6 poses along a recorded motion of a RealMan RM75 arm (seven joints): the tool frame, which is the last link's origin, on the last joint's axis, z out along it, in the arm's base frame.
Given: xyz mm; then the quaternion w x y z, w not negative.
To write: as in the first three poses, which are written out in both.
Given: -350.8, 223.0, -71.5, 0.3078, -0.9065, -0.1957, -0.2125
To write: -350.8, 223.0, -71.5, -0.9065, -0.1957, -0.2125, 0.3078
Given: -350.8, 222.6, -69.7, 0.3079, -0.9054, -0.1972, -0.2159
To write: -350.8, 222.6, -69.7, -0.9054, -0.1972, -0.2159, 0.3079
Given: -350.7, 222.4, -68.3, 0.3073, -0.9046, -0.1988, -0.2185
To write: -350.7, 222.4, -68.3, -0.9046, -0.1988, -0.2185, 0.3073
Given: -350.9, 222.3, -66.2, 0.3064, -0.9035, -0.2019, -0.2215
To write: -350.9, 222.3, -66.2, -0.9035, -0.2019, -0.2215, 0.3064
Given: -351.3, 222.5, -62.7, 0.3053, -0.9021, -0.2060, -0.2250
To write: -351.3, 222.5, -62.7, -0.9021, -0.2060, -0.2250, 0.3053
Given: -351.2, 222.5, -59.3, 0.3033, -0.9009, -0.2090, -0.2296
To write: -351.2, 222.5, -59.3, -0.9009, -0.2090, -0.2296, 0.3033
